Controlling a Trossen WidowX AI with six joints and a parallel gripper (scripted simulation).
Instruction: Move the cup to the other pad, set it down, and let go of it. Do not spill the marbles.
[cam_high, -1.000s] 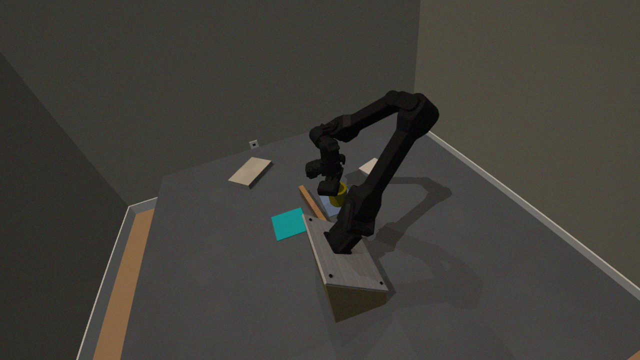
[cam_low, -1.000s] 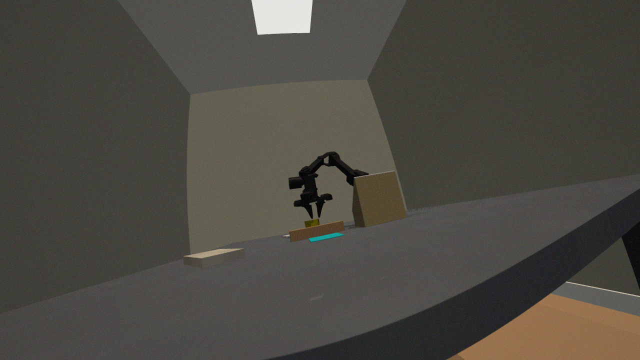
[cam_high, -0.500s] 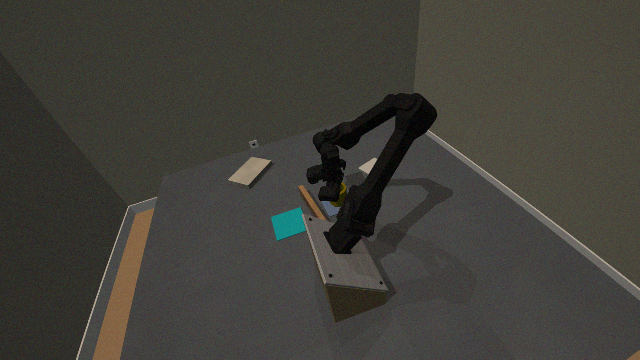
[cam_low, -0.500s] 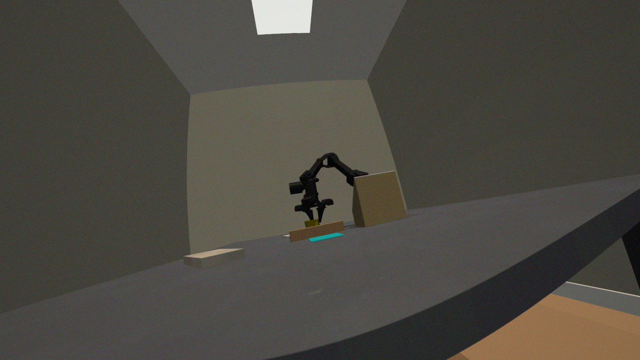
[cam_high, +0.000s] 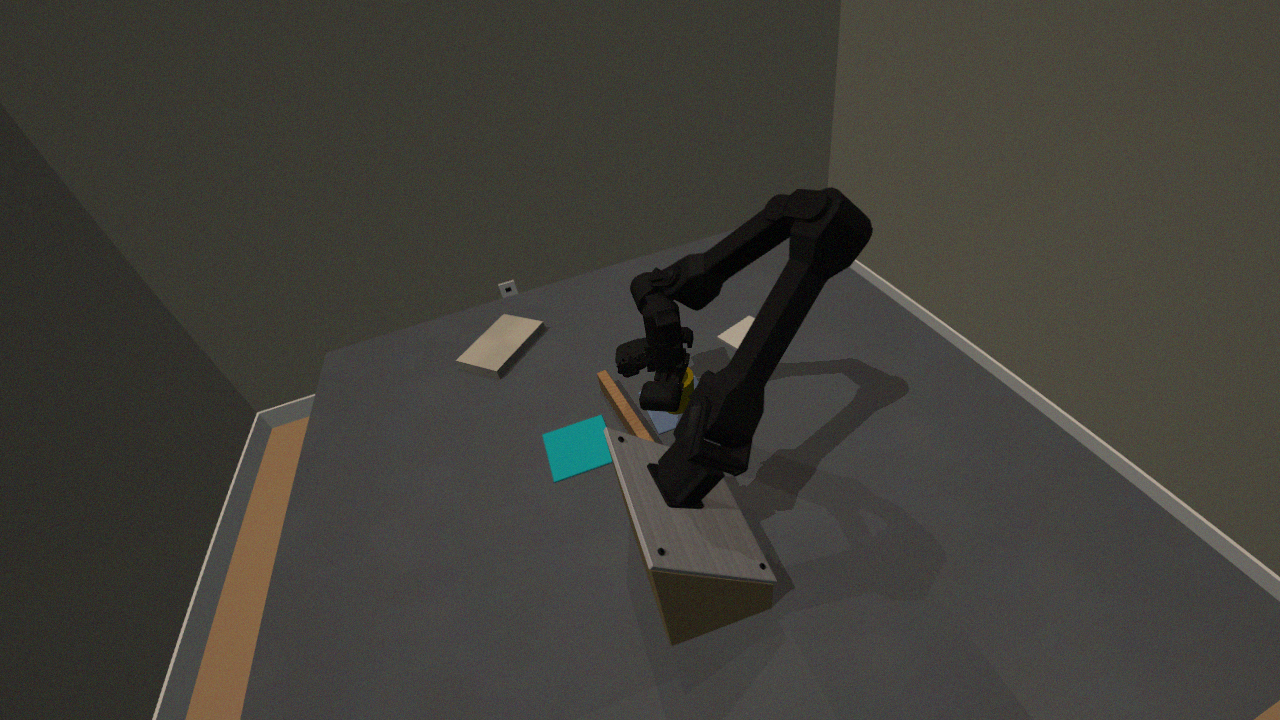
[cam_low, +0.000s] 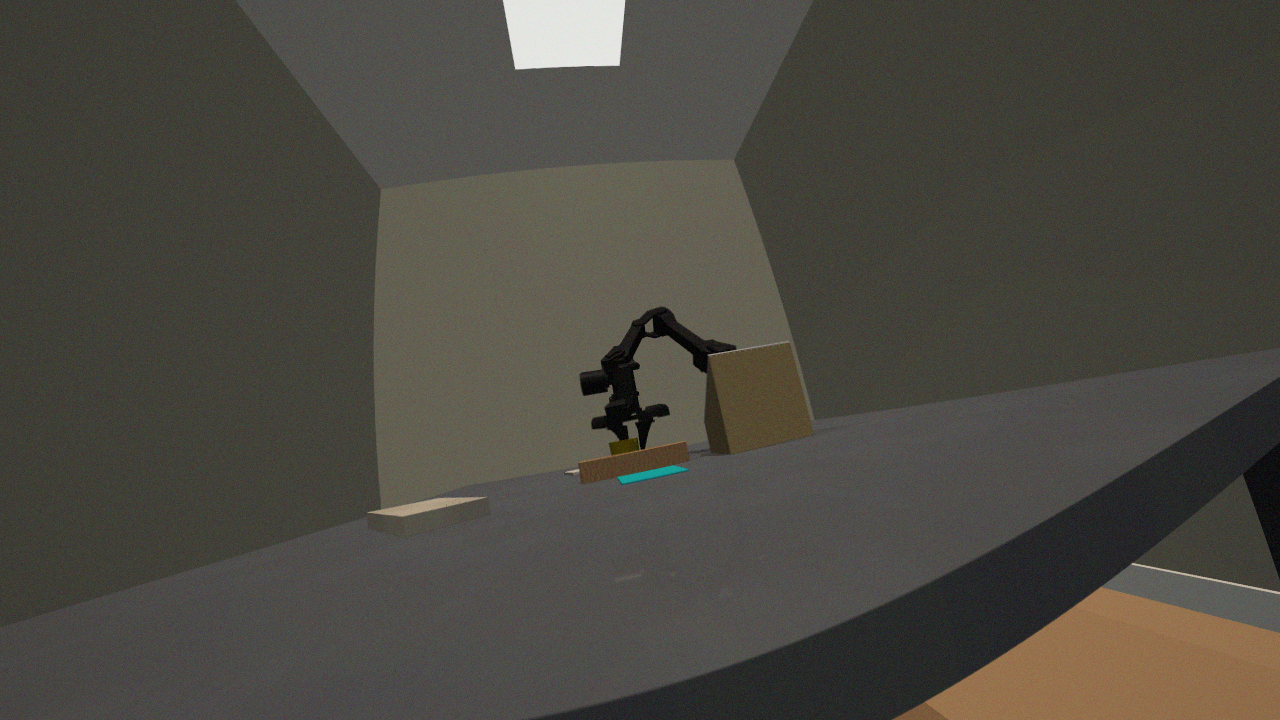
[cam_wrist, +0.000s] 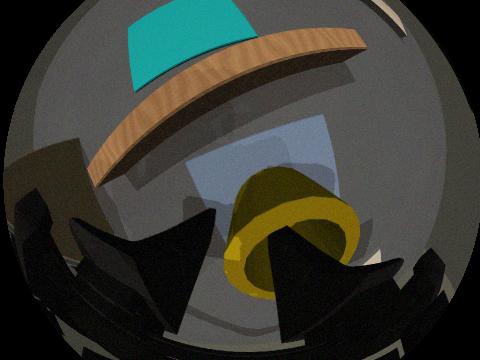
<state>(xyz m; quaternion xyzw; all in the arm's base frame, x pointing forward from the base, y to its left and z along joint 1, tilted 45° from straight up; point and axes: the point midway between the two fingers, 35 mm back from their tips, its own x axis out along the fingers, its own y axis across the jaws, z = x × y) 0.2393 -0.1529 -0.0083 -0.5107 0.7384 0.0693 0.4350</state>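
My gripper tip is 2 cm short of the yellow cup and 2 cm to the left of it. The rest, counted from my gripper tip: wooden bar: 2 cm ahead, 8 cm to the left, 2 cm below; then teal pad: 2 cm ahead, 18 cm to the left, 5 cm below; then light blue pad: 2 cm ahead, 2 cm to the right, 5 cm below.
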